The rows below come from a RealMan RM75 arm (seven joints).
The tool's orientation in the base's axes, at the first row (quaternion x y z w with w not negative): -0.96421 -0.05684 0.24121 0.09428
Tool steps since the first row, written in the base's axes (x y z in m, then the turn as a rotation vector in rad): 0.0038 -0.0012 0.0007 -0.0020 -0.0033 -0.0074; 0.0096 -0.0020 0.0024 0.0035 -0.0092 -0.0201; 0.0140 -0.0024 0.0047 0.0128 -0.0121 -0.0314; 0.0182 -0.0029 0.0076 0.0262 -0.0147 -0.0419; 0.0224 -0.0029 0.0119 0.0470 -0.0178 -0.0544; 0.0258 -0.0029 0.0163 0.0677 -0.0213 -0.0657
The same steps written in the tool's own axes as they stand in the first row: 0.0028 0.0013 -0.0026 0.0011 0.0046 0.0068; 0.0070 0.0021 -0.0070 0.0108 0.0134 0.0143; 0.0098 0.0023 -0.0111 0.0236 0.0192 0.0192; 0.0121 0.0024 -0.0157 0.0397 0.0248 0.0215; 0.0138 0.0018 -0.0214 0.0632 0.0318 0.0220; 0.0148 0.0011 -0.0268 0.0859 0.0389 0.0214
